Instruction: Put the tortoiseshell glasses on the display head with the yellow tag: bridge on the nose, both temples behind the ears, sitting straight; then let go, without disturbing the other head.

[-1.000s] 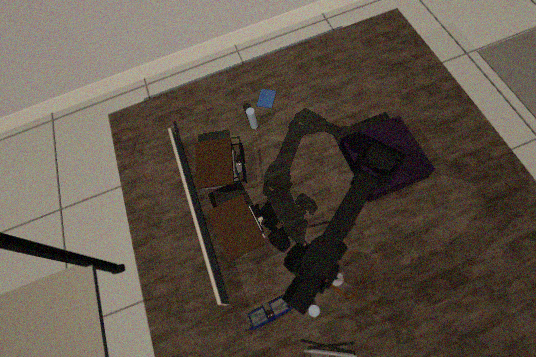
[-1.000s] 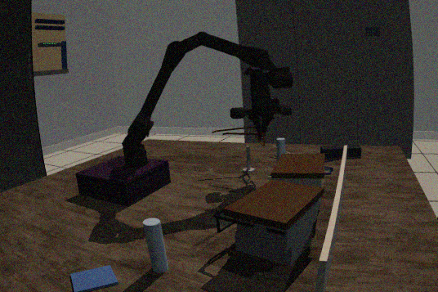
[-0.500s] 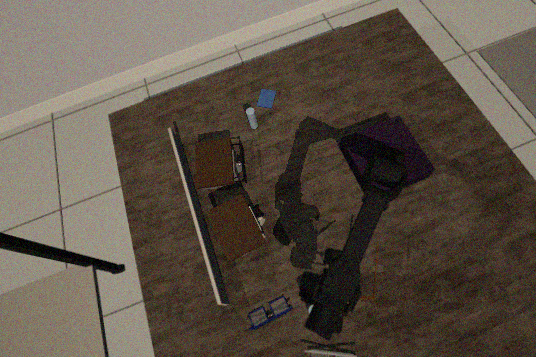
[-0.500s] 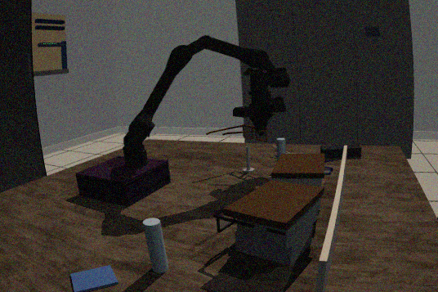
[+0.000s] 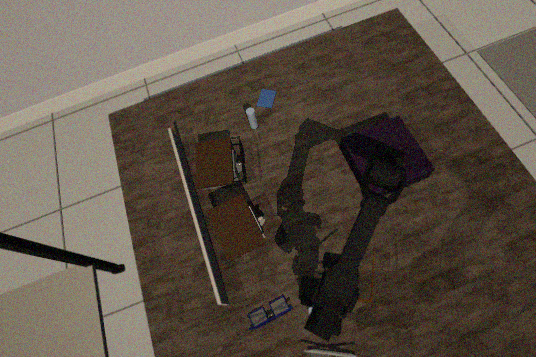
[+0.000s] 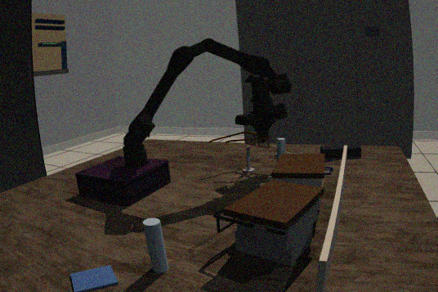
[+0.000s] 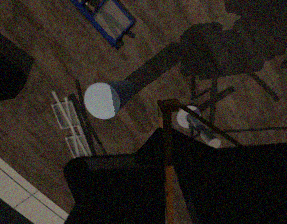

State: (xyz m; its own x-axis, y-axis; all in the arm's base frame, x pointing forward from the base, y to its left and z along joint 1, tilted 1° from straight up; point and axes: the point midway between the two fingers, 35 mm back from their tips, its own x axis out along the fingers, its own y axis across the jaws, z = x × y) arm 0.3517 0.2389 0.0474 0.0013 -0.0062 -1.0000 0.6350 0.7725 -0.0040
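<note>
The white-footed pin lies 70 mm below my gripper tip, 50 mm behind it and 30 mm to the right of it. Also, from my gripper tip: display head (290 mm to the right, 110 mm ahead, 40 mm below); flat pair of glasses (150 mm to the left, 80 mm below, 80 mm ahead); long rail (420 mm to the right, 230 mm ahead, 40 mm below).
</note>
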